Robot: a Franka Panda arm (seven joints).
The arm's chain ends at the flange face. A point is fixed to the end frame.
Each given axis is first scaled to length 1.
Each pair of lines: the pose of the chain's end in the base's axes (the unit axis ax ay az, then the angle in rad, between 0 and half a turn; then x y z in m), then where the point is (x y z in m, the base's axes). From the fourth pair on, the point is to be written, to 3 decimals.
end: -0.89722, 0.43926, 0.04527, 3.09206, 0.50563, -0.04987, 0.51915
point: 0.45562 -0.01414 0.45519
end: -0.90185, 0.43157, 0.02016, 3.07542, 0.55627, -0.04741, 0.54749
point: 0.50918 -0.01289 0.48072
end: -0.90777, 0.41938, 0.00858, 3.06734, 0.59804, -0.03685, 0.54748
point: 0.55177 -0.00372 0.47943
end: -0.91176, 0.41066, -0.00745, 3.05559, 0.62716, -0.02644, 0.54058
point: 0.583 0.006 0.471
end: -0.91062, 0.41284, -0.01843, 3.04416, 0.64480, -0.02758, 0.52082
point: 0.602 0.005 0.450
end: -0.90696, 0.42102, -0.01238, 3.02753, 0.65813, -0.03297, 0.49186
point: 0.616 0.002 0.422
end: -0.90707, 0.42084, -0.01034, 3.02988, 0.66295, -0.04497, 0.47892
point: 0.620 -0.010 0.409
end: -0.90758, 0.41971, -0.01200, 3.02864, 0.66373, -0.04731, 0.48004
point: 0.621 -0.013 0.410
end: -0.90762, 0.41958, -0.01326, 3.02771, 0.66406, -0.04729, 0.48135
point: 0.622 -0.013 0.411
